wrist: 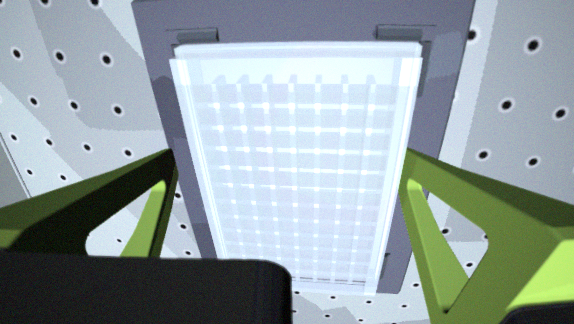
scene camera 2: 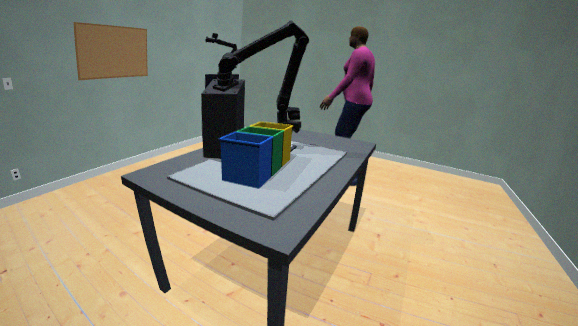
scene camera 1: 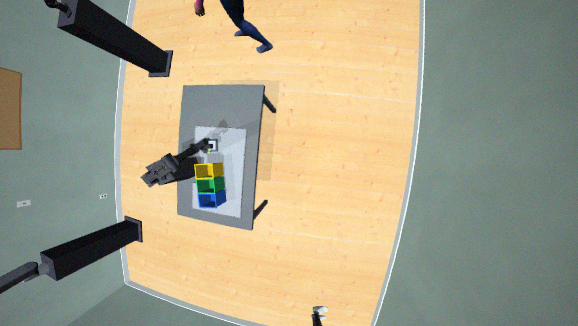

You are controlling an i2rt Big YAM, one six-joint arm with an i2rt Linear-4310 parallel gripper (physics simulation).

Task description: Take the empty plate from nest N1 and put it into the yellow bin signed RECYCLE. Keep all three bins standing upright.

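Where they show: gripper, fingertip midpoint: (wrist: 286, 160); arm's base at its link origin: (scene camera 2: 225, 85).
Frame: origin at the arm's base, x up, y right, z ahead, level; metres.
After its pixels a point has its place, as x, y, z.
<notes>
A clear, whitish plate with a grid of wells (wrist: 300, 165) (scene camera 1: 212, 145) sits in the dark grey nest (wrist: 300, 17) {-0.351, -0.261, 0.274}; no N1 sign is readable. My gripper (wrist: 286, 160) {-0.345, -0.259, 0.218} is open, its green fingers on either side of the plate, with nothing held; whether they touch its sides I cannot tell. In the scene camera 1 view my gripper (scene camera 1: 209, 146) {-0.345, -0.259, 0.218} is at the nest beside the yellow bin. The yellow bin (scene camera 1: 204, 171) {-0.303, -0.004, 0.201} (scene camera 2: 287, 145) {-0.272, -0.053, 0.362} stands upright, next to the green bin (scene camera 1: 206, 186) {-0.310, 0.139, 0.229} (scene camera 2: 277, 152) {-0.270, 0.080, 0.388} and the blue bin (scene camera 1: 207, 200) {-0.300, 0.272, 0.256} (scene camera 2: 245, 162) {-0.265, 0.277, 0.368}, both upright. The RECYCLE sign is not readable.
The bins stand in a row on a light perforated board (scene camera 1: 234, 175) {-0.363, -0.003, 0.486} (scene camera 2: 200, 175) {-0.362, 0.321, 0.148} on the grey table (scene camera 1: 220, 102) {-0.375, -0.675, 0.247} (scene camera 2: 320, 212) {-0.375, 0.271, 0.688}. The arm's black pedestal (scene camera 2: 223, 120) {-0.170, 0.073, 0.055} stands beside the table. A person in a pink top (scene camera 2: 361, 75) is behind the table.
</notes>
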